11 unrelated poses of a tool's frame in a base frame.
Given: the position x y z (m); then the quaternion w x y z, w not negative.
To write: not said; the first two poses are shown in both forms.
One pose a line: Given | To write
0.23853 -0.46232 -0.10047 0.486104 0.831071 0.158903 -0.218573 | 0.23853 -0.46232 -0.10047 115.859 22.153 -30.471
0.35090 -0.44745 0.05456 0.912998 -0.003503 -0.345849 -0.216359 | 0.35090 -0.44745 0.05456 -0.413 -40.822 -25.538
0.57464 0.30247 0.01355 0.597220 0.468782 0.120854 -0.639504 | 0.57464 0.30247 0.01355 62.337 16.071 -85.039
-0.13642 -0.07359 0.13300 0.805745 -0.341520 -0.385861 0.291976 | -0.13642 -0.07359 0.13300 -41.884 -47.322 35.808
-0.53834 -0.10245 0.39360 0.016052 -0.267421 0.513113 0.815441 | -0.53834 -0.10245 0.39360 -47.650 91.428 145.298
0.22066 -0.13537 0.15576 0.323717 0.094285 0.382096 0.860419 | 0.22066 -0.13537 0.15576 14.173 57.436 129.337
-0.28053 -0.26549 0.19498 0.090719 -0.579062 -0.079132 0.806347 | -0.28053 -0.26549 0.19498 -98.610 -13.476 137.315
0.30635 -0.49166 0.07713 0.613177 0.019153 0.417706 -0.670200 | 0.30635 -0.49166 0.07713 2.530 55.184 -88.541
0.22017 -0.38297 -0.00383 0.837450 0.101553 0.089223 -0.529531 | 0.22017 -0.38297 -0.00383 12.312 10.817 -64.197
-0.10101 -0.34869 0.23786 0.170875 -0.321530 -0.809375 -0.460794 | -0.10101 -0.34869 0.23786 -52.318 -131.698 -74.978
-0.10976 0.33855 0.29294 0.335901 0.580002 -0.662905 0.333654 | -0.10976 0.33855 0.29294 86.668 -99.056 49.857
